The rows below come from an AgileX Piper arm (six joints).
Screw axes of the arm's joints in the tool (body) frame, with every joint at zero. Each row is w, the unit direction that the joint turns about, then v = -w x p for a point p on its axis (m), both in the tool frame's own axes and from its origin. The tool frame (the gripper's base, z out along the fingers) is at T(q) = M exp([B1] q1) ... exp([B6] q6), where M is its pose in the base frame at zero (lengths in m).
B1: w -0.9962 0 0.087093 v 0 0.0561 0
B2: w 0 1 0 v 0.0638 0 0.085
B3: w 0 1 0 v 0.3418 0 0.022
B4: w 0 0 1 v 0 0 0
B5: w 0 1 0 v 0.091 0 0
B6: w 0 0 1 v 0 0 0
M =
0.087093 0 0.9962 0.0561
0 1 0 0
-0.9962 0 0.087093 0.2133
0 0 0 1
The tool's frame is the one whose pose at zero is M.
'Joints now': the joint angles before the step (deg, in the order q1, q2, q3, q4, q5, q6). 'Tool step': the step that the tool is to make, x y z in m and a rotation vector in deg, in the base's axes. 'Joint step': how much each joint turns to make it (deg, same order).
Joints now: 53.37, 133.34, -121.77, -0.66, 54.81, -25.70
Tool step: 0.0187, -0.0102, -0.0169, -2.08, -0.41, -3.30
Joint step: -1.97, 1.90, 0.03, -2.51, -0.48, 1.90
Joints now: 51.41, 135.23, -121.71, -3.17, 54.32, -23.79
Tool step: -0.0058, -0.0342, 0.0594, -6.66, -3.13, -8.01
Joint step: -0.25, -7.41, 0.04, -9.84, 11.66, 7.74
